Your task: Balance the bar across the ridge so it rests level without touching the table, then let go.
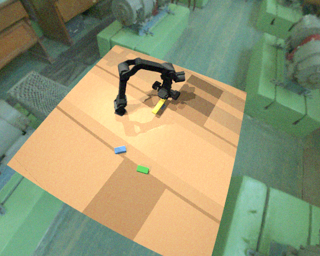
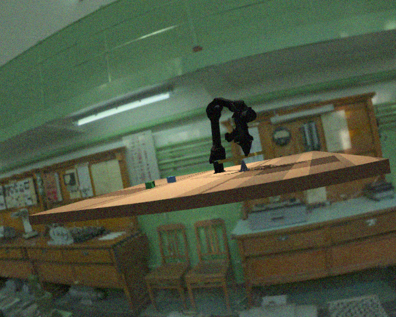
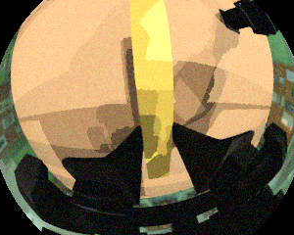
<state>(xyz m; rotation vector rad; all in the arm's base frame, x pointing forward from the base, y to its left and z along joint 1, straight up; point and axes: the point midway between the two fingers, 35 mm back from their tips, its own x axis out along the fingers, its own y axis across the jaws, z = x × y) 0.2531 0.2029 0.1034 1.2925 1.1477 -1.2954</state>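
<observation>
Now: the yellow bar 3 cm to the right of my gripper tip. From my gripper tip the other things lie so: blue block (10 cm behind, 45 cm to the right, 5 cm below); green block (8 cm ahead, 50 cm to the right, 5 cm below).
</observation>
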